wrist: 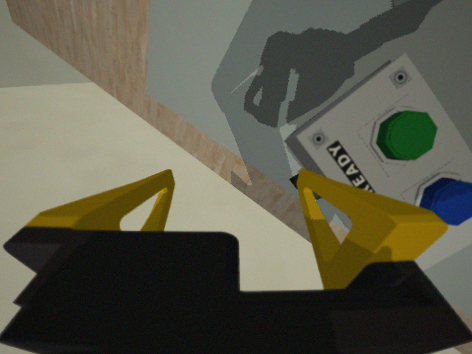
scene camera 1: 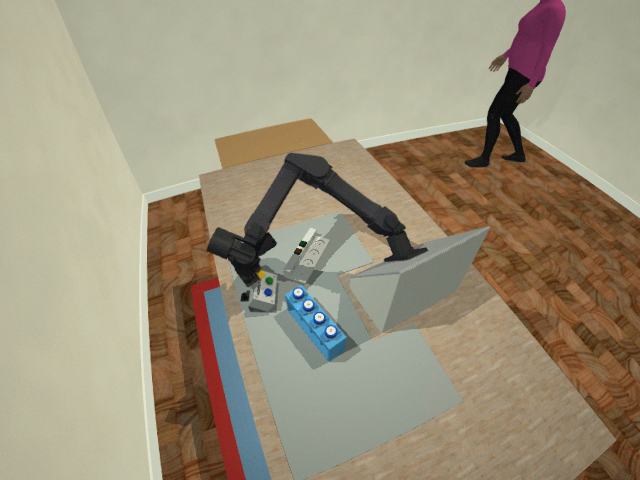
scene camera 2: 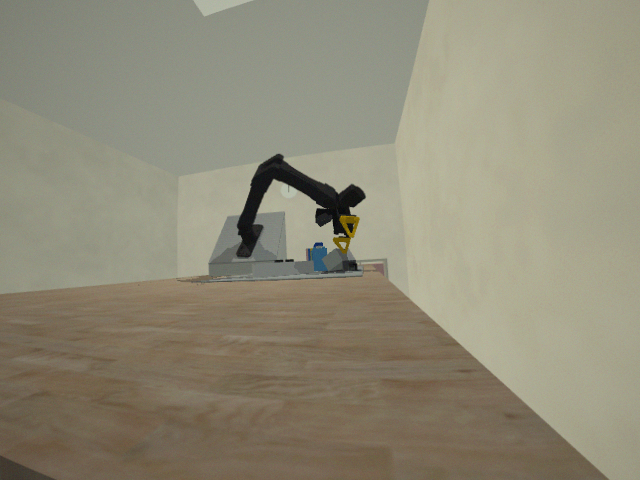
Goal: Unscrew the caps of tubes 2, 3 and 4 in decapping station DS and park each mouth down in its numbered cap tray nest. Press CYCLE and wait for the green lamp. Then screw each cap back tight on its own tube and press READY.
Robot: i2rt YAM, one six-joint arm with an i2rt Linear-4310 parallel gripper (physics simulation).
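Pixels of known places: gripper, fingertip midpoint: [wrist: 235, 176] [scene camera 2: 347, 245]; arm's base, link origin: [scene camera 1: 404, 256] [scene camera 2: 250, 240].
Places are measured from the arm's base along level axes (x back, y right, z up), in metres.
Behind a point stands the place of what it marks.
A blue station block [scene camera 1: 312, 327] {x -0.339, y -0.077, z -0.063 m} [scene camera 2: 320, 260] {x -0.346, y 0.065, z -0.114 m} holds tubes in a row, with white-centred blue caps [scene camera 1: 319, 317] {x -0.314, y -0.069, z -0.037 m} on them. Tube numbers are not readable. The pale cap tray [scene camera 1: 301, 274] {x -0.285, y 0.172, z -0.151 m} shows three round nests without caps. A dark green lamp [scene camera 1: 302, 243] {x -0.242, y 0.269, z -0.105 m} and a dark brown lamp [scene camera 1: 297, 251] {x -0.272, y 0.240, z -0.105 m} sit along its side; whether either is lit is unclear. The grey button box [scene camera 1: 265, 299] {x -0.434, y 0.084, z -0.094 m} [wrist: 362, 112] {x -0.402, y 0.172, z -0.092 m} carries a green button [scene camera 1: 269, 280] {x -0.402, y 0.144, z -0.088 m} [wrist: 407, 135] {x -0.401, y 0.148, z -0.088 m}, a blue button [scene camera 1: 268, 291] {x -0.417, y 0.105, z -0.089 m} [wrist: 450, 201] {x -0.417, y 0.108, z -0.088 m} and a READY label. My gripper [scene camera 1: 257, 277] [scene camera 2: 347, 243] {x -0.473, y 0.216, z -0.070 m} [wrist: 235, 176] {x -0.473, y 0.216, z -0.070 m} is open and empty, low beside the box.
A sloped grey panel [scene camera 1: 444, 279] {x 0.071, y -0.119, z -0.011 m} stands by the arm's base. Grey mats [scene camera 1: 361, 392] {x -0.275, y -0.275, z -0.158 m} lie on the wooden table [scene camera 1: 527, 392] {x 0.168, y -0.500, z -0.161 m}. The table's edge shows below the fingers in the wrist view. A small black piece [scene camera 1: 245, 297] {x -0.494, y 0.155, z -0.151 m} sits beside the button box. A person [scene camera 1: 537, 46] stands beyond the table.
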